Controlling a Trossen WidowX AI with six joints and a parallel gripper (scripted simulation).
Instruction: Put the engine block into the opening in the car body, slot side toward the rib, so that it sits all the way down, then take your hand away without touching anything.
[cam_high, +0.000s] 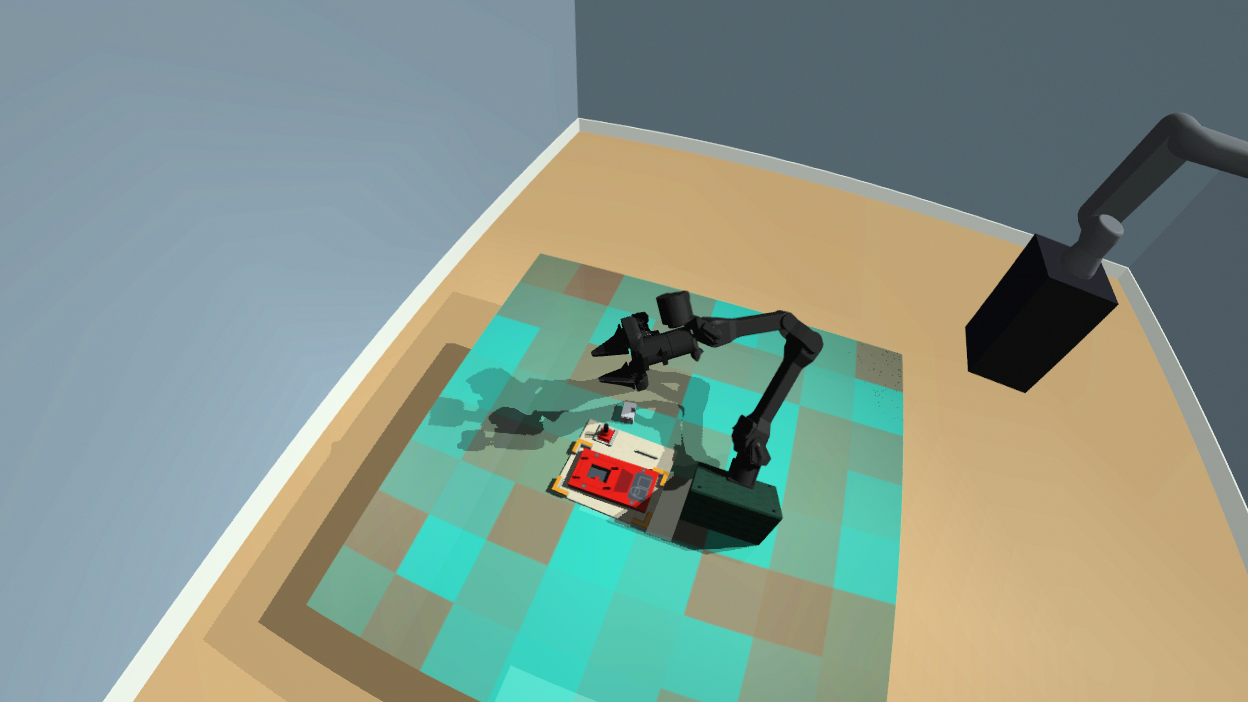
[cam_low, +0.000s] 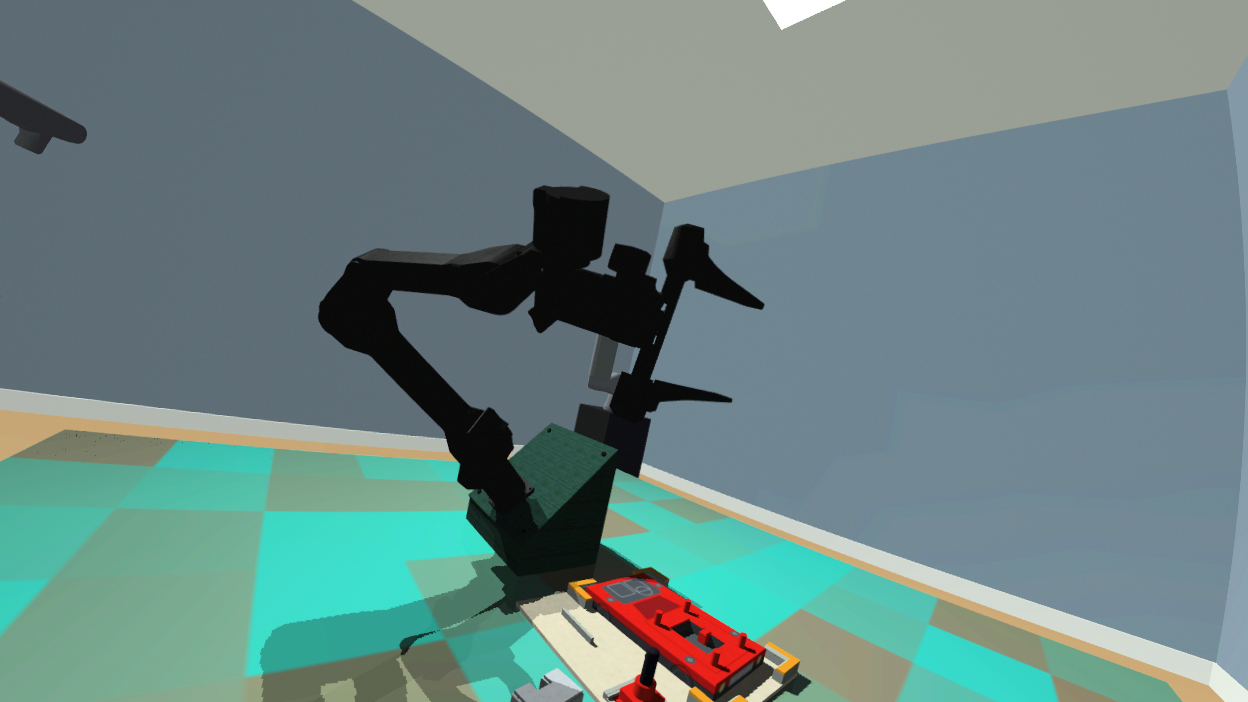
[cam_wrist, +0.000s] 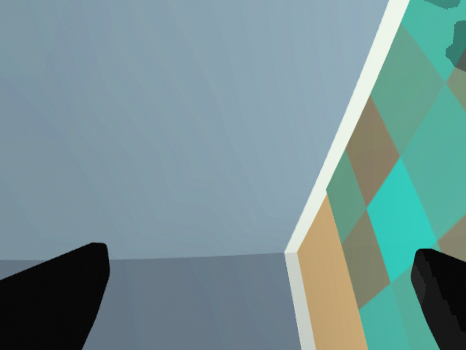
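Now: the engine block 320 mm below my gripper tip, 120 mm to the right of it and 40 mm behind it.
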